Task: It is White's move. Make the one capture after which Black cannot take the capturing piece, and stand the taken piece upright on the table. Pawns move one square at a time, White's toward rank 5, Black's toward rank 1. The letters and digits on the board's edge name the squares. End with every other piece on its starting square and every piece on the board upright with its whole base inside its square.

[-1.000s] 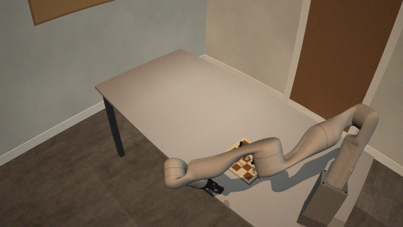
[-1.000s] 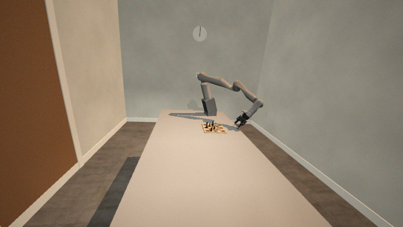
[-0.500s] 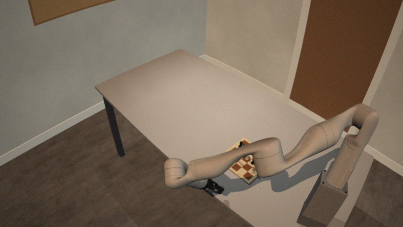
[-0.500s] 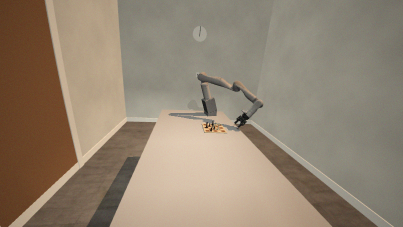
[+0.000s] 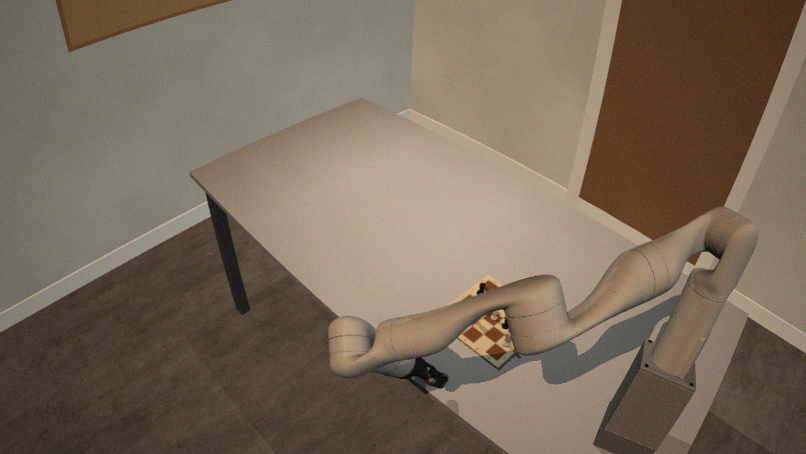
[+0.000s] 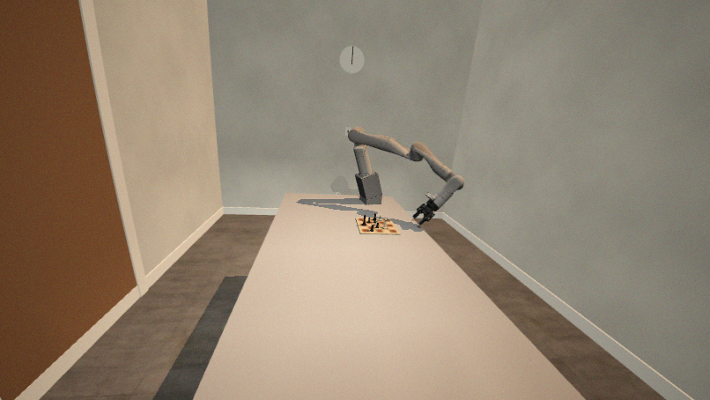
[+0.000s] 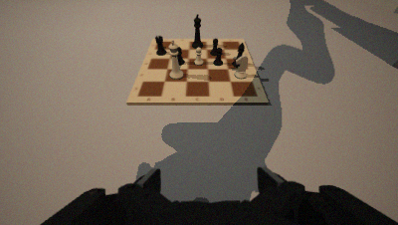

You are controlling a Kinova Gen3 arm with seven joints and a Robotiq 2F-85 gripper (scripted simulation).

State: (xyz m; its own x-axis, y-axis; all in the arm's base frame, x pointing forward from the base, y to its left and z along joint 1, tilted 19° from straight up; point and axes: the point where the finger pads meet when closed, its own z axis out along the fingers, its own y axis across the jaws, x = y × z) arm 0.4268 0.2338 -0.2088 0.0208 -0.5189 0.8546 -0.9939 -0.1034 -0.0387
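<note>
The white piece lies 7 cm ahead of my hand and 20 cm to the right of it. Round my hand: small chessboard (3 cm ahead, 24 cm to the right, 4 cm below); white pawn (3 cm ahead, 24 cm to the right, 2 cm below); tall black piece (4 cm ahead, 31 cm to the right).
</note>
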